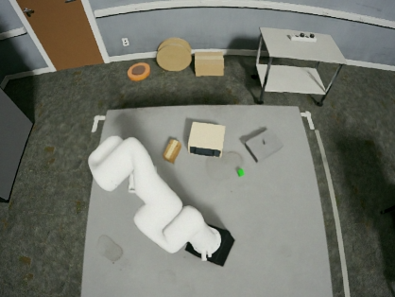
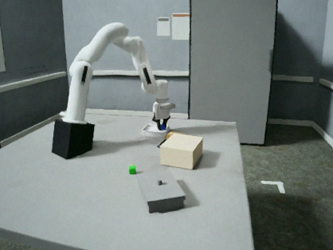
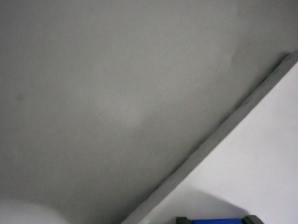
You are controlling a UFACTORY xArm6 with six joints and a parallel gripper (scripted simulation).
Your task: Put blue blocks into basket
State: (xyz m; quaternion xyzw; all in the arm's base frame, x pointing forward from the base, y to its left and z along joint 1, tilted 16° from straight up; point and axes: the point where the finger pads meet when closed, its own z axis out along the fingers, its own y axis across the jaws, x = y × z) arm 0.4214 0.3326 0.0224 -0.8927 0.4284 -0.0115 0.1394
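Right now the white basket is 30 mm behind my hand, 30 mm to the right of it and 20 mm below it. The rest, counted from my hand: light wooden cabinet: 140 mm ahead, 390 mm to the right, 10 mm above; brown box: 110 mm ahead, 200 mm to the right; dark-rimmed drawer: 130 mm ahead, 390 mm to the right, 10 mm above.
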